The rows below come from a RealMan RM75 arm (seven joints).
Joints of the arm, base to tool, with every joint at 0 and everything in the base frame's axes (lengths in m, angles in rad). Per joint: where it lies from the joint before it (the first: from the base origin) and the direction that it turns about. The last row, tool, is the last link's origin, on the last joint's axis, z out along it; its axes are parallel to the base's.
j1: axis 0 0 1 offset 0.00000 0.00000 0.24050
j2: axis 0 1 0 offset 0.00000 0.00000 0.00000
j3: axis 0 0 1 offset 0.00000 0.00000 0.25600
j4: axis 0 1 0 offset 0.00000 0.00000 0.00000
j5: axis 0 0 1 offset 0.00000 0.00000 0.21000
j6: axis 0 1 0 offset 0.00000 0.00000 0.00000
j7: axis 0 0 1 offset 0.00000 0.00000 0.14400
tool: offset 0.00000 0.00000 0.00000
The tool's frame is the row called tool.
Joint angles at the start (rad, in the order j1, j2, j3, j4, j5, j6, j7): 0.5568, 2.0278, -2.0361, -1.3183, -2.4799, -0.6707, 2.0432
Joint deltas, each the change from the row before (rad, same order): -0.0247, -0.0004, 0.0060, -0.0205, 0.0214, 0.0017, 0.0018; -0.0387, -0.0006, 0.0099, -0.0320, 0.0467, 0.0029, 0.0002; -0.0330, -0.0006, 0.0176, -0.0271, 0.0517, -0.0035, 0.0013; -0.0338, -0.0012, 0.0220, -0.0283, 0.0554, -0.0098, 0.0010; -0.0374, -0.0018, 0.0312, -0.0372, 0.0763, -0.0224, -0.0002; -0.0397, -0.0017, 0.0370, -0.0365, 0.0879, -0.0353, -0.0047; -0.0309, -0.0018, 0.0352, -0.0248, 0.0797, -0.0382, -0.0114; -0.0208, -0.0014, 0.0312, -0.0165, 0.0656, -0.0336, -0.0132; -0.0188, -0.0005, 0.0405, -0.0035, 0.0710, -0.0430, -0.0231; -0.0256, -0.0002, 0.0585, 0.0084, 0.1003, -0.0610, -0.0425; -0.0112, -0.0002, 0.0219, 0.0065, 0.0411, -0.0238, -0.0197; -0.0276, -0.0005, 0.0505, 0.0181, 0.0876, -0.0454, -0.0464
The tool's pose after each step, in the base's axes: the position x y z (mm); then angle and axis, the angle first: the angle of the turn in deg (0 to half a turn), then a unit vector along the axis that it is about. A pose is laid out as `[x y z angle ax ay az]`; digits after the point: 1 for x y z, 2 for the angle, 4 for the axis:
[115.1 349.1 -98.9 150.62 -0.9803 -0.1822 -0.0757]
[115.4 343.3 -95.5 150.50 -0.9865 -0.1555 -0.0508]
[115.5 339.3 -90.8 150.45 -0.9917 -0.1255 -0.0262]
[116.0 335.6 -84.8 150.50 -0.9956 -0.0936 -0.0013]
[114.6 331.0 -76.3 150.99 -0.9980 -0.0553 0.0315]
[113.9 325.5 -66.7 152.07 -0.9977 -0.0154 0.0658]
[114.1 320.9 -58.1 153.37 -0.9955 0.0149 0.0937]
[113.7 318.0 -50.6 154.48 -0.9926 0.0353 0.1164]
[116.0 315.9 -42.7 155.77 -0.9889 0.0558 0.1374]
[121.7 313.5 -31.8 157.48 -0.9827 0.0808 0.1666]
[124.7 312.1 -27.7 158.15 -0.9798 0.0899 0.1787]
[132.9 310.1 -17.3 158.83 -0.9724 0.1093 0.2063]

